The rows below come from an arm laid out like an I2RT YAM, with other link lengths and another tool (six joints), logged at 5 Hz.
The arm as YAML. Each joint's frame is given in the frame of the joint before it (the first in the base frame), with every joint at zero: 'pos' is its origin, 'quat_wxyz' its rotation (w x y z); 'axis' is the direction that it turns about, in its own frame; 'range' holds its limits. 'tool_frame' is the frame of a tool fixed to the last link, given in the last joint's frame.
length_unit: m
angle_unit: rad
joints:
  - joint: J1
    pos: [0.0, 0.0, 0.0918]
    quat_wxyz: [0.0, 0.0, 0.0, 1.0]
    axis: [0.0, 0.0, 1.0]
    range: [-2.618, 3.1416]
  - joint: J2
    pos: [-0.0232, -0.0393, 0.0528]
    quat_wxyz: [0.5, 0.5, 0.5, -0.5]
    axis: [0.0, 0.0, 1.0]
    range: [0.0, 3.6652]
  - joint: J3
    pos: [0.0, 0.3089, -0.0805]
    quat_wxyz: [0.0, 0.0, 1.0, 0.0]
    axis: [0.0, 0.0, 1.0]
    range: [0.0, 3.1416]
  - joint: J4
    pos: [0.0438, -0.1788, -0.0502]
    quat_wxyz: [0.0, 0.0, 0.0, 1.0]
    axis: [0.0, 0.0, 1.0]
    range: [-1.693, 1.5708]
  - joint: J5
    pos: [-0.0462, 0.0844, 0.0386]
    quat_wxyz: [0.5, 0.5, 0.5, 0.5]
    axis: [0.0, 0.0, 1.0]
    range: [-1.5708, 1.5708]
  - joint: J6
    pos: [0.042, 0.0, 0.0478]
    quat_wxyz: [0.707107, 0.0, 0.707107, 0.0]
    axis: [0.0, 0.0, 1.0]
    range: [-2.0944, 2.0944]
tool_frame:
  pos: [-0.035, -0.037, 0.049]
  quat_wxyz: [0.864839, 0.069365, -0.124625, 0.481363]
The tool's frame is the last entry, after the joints.
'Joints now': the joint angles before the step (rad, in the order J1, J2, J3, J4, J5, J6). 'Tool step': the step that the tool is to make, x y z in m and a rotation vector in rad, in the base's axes. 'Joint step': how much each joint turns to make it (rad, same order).
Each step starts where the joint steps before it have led.
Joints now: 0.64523, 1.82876, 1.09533, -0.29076, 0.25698, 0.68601
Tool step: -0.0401, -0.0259, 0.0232, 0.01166, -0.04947, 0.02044
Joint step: 0.01629, -0.19691, -0.13939, -0.00716, 0.01525, -0.01528
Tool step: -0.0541, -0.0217, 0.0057, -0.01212, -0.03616, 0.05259
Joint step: 0.08107, -0.20346, -0.16166, -0.02348, 0.04301, 0.00504
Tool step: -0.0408, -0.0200, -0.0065, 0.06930, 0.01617, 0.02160
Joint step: 0.04264, -0.16150, -0.16073, 0.01934, -0.03734, 0.05530
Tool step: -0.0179, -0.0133, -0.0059, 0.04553, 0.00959, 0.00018
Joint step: 0.00057, -0.08737, -0.08842, 0.02009, -0.03091, 0.02458
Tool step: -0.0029, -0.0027, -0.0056, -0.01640, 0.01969, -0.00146
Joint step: 0.00034, 0.00450, -0.01537, -0.00636, -0.00080, 0.00293
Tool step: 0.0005, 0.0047, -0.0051, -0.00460, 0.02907, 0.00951
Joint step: 0.00771, 0.03747, -0.00535, 0.01700, -0.01526, 0.00883
